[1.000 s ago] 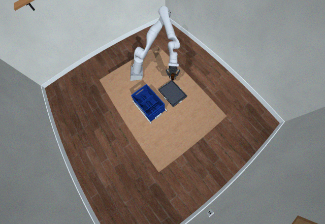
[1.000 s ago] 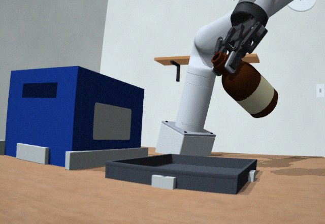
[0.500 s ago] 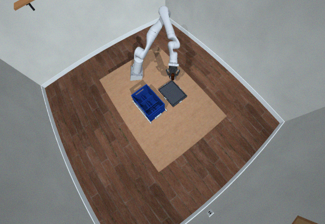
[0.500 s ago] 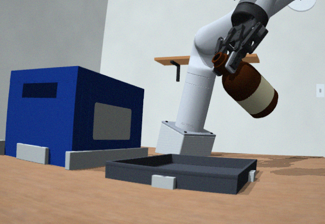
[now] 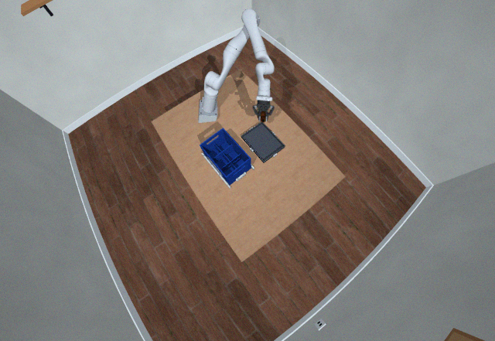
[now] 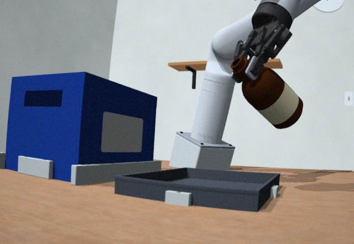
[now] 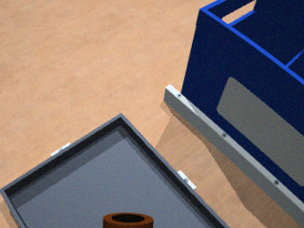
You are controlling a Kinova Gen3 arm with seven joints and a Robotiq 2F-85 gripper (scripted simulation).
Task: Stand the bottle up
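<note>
Now: hand 3 cm past the brown bottle, 3 cm to the right of it and 3 cm above it. The rest, counted from my hand: blue crate: 1 cm behind, 32 cm to the right, 12 cm below; tray: 5 cm ahead, 4 cm to the right, 19 cm below.
</note>
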